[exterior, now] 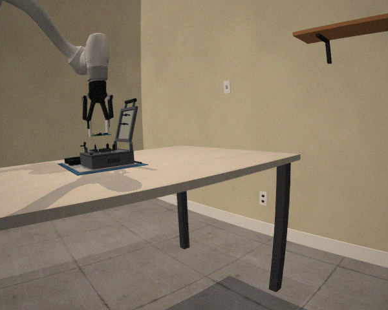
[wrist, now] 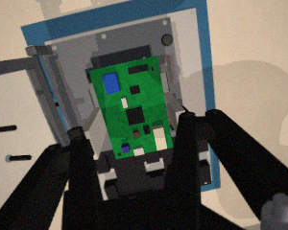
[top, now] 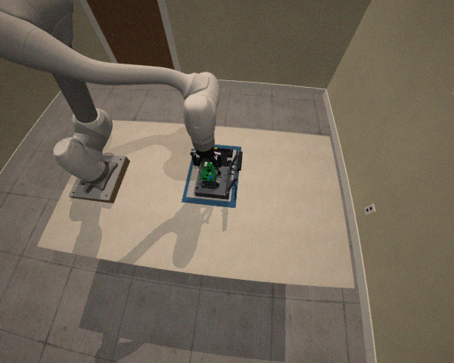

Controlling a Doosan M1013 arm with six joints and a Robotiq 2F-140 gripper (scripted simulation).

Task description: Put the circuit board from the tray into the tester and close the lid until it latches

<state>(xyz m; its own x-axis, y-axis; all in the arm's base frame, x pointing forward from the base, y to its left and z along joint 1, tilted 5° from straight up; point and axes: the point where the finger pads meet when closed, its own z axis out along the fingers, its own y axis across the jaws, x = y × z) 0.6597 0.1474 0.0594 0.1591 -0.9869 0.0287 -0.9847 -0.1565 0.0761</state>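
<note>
The tester lies 40 mm below my hand, 30 mm to the left of it and 30 mm ahead of it. From my hand the other things lie so: latch hook: 60 mm below, 60 mm behind, 40 mm to the left; then pin plate: 80 mm below, 10 mm ahead; then tester lid: 130 mm ahead, 30 mm above, 10 mm to the left.
</note>
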